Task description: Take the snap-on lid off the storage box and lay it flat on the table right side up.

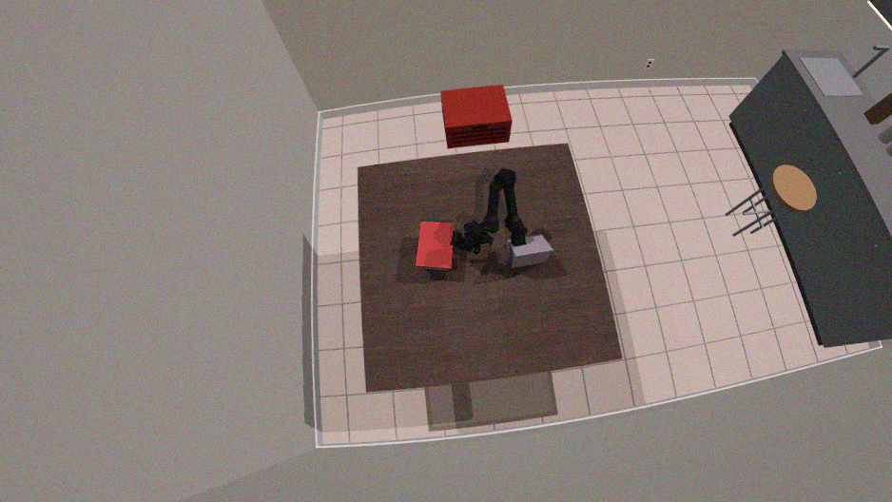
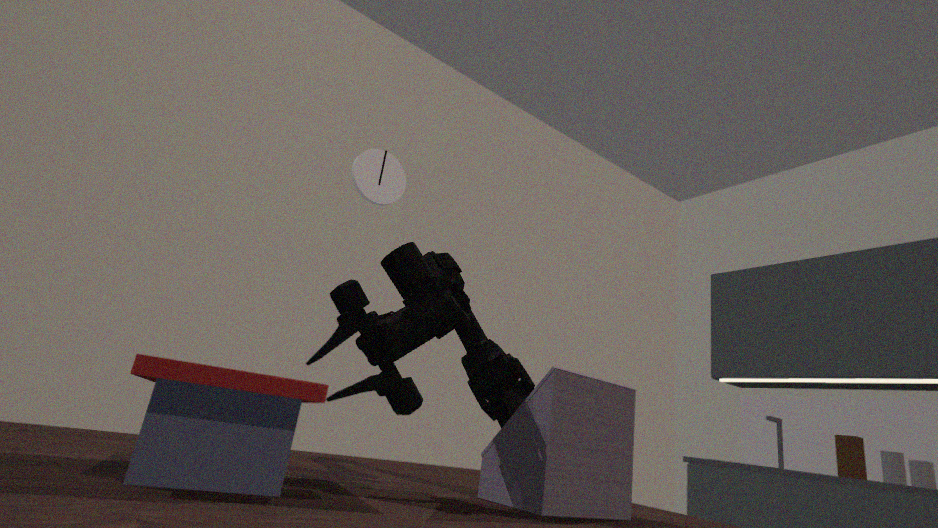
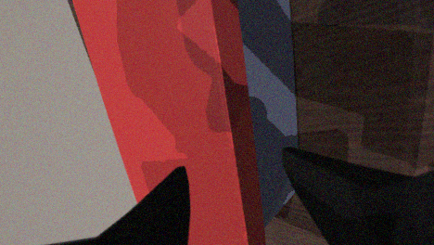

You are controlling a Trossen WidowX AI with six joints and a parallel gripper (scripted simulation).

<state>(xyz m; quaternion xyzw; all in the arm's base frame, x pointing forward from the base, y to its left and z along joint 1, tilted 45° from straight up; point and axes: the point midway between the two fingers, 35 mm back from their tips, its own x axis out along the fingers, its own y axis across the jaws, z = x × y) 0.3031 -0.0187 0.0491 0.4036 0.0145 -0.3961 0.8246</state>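
Right now the red lid is 90 mm ahead of my gripper tip, 30 mm to the right of it and 10 mm below it. Round my gripper tip: blue-grey storage box: 90 mm ahead, 60 mm below, 30 mm to the right.
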